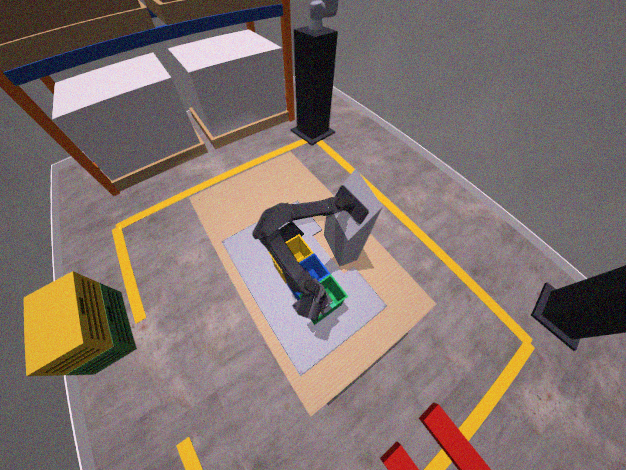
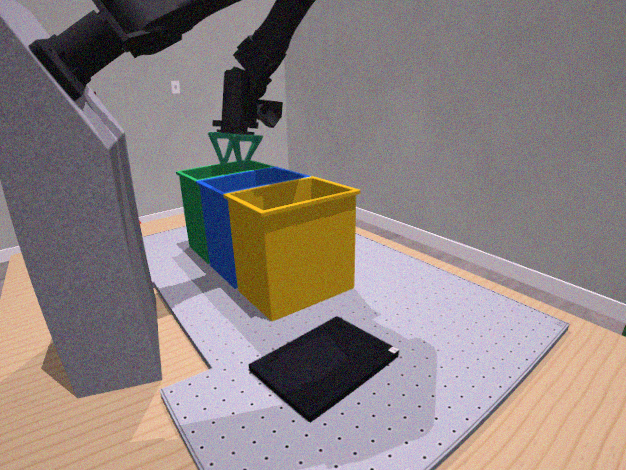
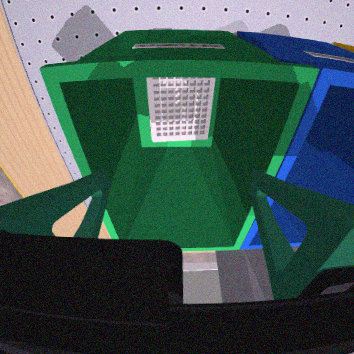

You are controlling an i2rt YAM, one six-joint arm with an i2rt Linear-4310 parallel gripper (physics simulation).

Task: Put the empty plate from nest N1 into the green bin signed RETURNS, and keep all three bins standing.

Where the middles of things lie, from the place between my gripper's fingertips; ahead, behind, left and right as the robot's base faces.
The green bin (image 2: 191,196) lies 2 cm behind my hand and 9 cm below it. From my hand the other things lie so: yellow bin (image 2: 294,242): 5 cm behind, 26 cm to the right, 9 cm below; then white plate (image 3: 179,108): 1 cm behind, 16 cm below; then blue bin (image 2: 215,207): 4 cm behind, 13 cm to the right, 9 cm below.
